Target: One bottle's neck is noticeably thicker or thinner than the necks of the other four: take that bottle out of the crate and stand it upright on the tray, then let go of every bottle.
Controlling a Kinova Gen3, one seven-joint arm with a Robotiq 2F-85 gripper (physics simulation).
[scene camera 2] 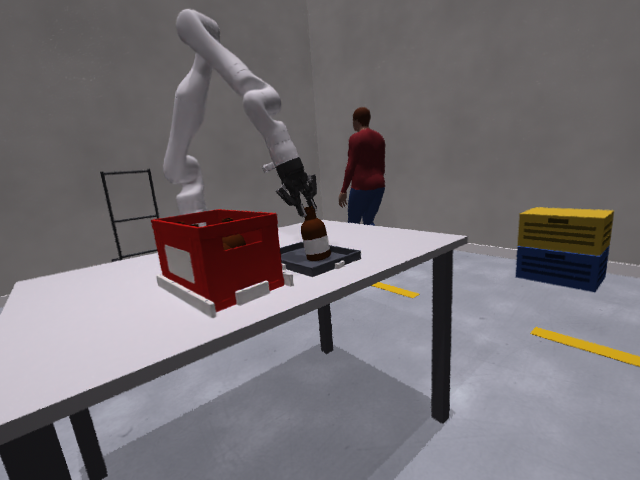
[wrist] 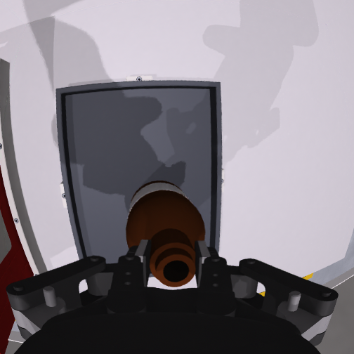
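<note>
My gripper is shut on the neck of a brown bottle with a white label. The bottle is over the near part of the dark grey tray, inside its rim in the scene view. It is nearly upright with a slight lean. Its base is at or just above the tray floor; contact cannot be told. The red crate stands beside the tray. Part of another brown bottle shows through the crate's handle opening; the crate walls hide most of its contents.
White guide strips stand along the crate's base on the white table. A small white block sits at the tray's edge. A person in a red top stands behind the table. Yellow and blue crates are stacked at the right.
</note>
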